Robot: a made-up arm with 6 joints. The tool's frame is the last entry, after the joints.
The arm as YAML. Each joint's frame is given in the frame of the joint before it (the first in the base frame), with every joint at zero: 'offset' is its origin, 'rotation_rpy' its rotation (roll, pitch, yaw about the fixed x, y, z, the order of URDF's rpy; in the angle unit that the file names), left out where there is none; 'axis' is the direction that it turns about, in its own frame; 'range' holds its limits. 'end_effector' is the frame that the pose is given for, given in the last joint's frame.
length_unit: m
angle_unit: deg
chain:
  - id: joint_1
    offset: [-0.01, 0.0, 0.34]
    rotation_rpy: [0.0, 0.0, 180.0]
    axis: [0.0, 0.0, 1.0]
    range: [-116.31, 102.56]
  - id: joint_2
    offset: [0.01, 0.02, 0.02]
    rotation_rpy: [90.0, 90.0, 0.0]
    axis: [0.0, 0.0, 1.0]
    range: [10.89, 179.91]
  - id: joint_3
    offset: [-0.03, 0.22, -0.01]
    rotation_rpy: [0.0, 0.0, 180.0]
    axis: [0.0, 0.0, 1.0]
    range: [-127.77, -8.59]
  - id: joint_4
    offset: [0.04, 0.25, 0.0]
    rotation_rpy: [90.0, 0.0, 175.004]
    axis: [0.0, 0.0, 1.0]
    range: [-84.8, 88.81]
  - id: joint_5
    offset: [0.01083, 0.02, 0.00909]
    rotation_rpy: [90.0, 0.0, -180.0]
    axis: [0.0, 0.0, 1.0]
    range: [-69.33, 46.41]
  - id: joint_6
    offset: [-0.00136, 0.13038, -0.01]
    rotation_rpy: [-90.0, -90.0, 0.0]
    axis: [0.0, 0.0, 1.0]
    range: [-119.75, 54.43]
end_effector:
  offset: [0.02, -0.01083, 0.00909]
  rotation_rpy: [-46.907, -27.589, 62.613]
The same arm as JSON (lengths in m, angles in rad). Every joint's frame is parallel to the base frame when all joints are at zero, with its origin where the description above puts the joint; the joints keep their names.
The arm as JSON. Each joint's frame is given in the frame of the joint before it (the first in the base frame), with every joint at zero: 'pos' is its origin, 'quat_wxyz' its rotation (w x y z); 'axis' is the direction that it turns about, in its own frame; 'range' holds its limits. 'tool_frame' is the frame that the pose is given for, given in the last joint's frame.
{"length_unit": "m", "angle_unit": "rad", "joints": [
  {"joint": "joint_1", "pos": [-0.01, 0.0, 0.34], "quat_wxyz": [1.0, 0.0, 0.0, 0.0], "axis": "+z", "range": [-2.03, 1.79]},
  {"joint": "joint_2", "pos": [-0.01, -0.02, 0.02], "quat_wxyz": [1.0, 0.0, 0.0, 0.0], "axis": "+y", "range": [0.1901, 3.14]},
  {"joint": "joint_3", "pos": [-0.22, -0.01, 0.03], "quat_wxyz": [1.0, 0.0, 0.0, 0.0], "axis": "+y", "range": [-2.23, -0.1499]},
  {"joint": "joint_4", "pos": [0.25, 0.0, 0.04], "quat_wxyz": [1.0, 0.0, 0.0, 0.0], "axis": [0.9962, 0.0, 0.0871], "range": [-1.48, 1.55]},
  {"joint": "joint_5", "pos": [0.01, 0.02, -0.01], "quat_wxyz": [1.0, 0.0, 0.0, 0.0], "axis": "+y", "range": [-1.21, 0.81]},
  {"joint": "joint_6", "pos": [0.13, -0.01, 0.01], "quat_wxyz": [1.0, 0.0, 0.0, 0.0], "axis": [0.9962, 0.0, 0.0871], "range": [-2.09, 0.95]}
], "tool_frame": {"pos": [0.01, 0.02, -0.01], "quat_wxyz": [0.512173, 0.658859, -0.110258, 0.539839]}}

